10 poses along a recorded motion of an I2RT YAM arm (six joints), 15 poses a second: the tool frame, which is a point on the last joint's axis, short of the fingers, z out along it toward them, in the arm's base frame.
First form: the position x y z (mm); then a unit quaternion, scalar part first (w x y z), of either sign.
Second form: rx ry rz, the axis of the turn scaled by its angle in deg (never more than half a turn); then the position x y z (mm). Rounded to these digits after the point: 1 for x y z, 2 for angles.
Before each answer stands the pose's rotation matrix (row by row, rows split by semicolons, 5 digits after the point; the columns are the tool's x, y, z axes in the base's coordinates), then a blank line. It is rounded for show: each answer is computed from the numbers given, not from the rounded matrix.
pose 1, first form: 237.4 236.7 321.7 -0.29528 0.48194 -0.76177 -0.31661
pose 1, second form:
-0.36108 -0.92124 0.14470; -0.54728 0.33498 0.76699; -0.75505 0.19776 -0.62513

-73.47 116.13 48.27 237.4 236.7 321.7
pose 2, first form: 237.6 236.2 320.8 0.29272 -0.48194 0.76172 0.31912
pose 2, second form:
-0.36410 -0.92103 0.13835; -0.54738 0.33180 0.76830; -0.75353 0.20401 -0.62496

-73.57 116.27 48.71 237.6 236.2 320.8
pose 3, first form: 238.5 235.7 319.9 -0.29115 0.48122 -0.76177 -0.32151
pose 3, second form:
-0.36732 -0.92037 0.13414; -0.54594 0.33012 0.77005; -0.75301 0.20962 -0.62373

-73.51 116.37 49.12 238.5 235.7 319.9
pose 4, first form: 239.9 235.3 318.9 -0.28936 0.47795 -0.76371 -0.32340
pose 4, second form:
-0.37567 -0.91718 0.13284; -0.54287 0.33396 0.77056; -0.75111 0.21737 -0.62337

-73.08 116.77 49.45 239.9 235.3 318.9
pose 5, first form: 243.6 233.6 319.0 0.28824 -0.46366 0.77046 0.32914
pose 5, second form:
-0.40388 -0.90420 0.13894; -0.52472 0.35338 0.77447; -0.74937 0.23989 -0.61717

-70.93 117.87 50.35 243.6 233.6 319.0
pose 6, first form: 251.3 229.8 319.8 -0.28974 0.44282 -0.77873 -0.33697
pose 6, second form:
-0.43993 -0.88493 0.15282; -0.49440 0.38073 0.78142; -0.74969 0.26821 -0.60501

-67.69 119.05 51.51 251.3 229.8 319.8
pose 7, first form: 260.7 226.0 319.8 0.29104 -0.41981 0.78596 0.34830
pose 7, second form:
-0.47811 -0.86265 0.16505; -0.45717 0.40489 0.79187; -0.74994 0.30314 -0.58796

-64.14 120.07 53.21 260.7 226.0 319.8
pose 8, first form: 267.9 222.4 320.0 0.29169 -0.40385 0.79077 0.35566
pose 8, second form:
-0.50364 -0.84620 0.17405; -0.43122 0.42082 0.79810; -0.74859 0.32690 -0.57684

-61.68 120.77 54.32 267.9 222.4 320.0
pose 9, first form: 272.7 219.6 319.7 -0.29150 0.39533 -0.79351 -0.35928
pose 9, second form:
-0.51748 -0.83686 0.17855; -0.41794 0.42926 0.80066; -0.74669 0.33971 -0.57189

-60.38 121.20 54.88 272.7 219.6 319.7
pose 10, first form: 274.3 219.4 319.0 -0.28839 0.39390 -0.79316 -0.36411
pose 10, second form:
-0.52335 -0.83486 0.17063; -0.41484 0.42454 0.80478; -0.74432 0.35040 -0.56851

-60.26 121.33 55.70 274.3 219.4 319.0
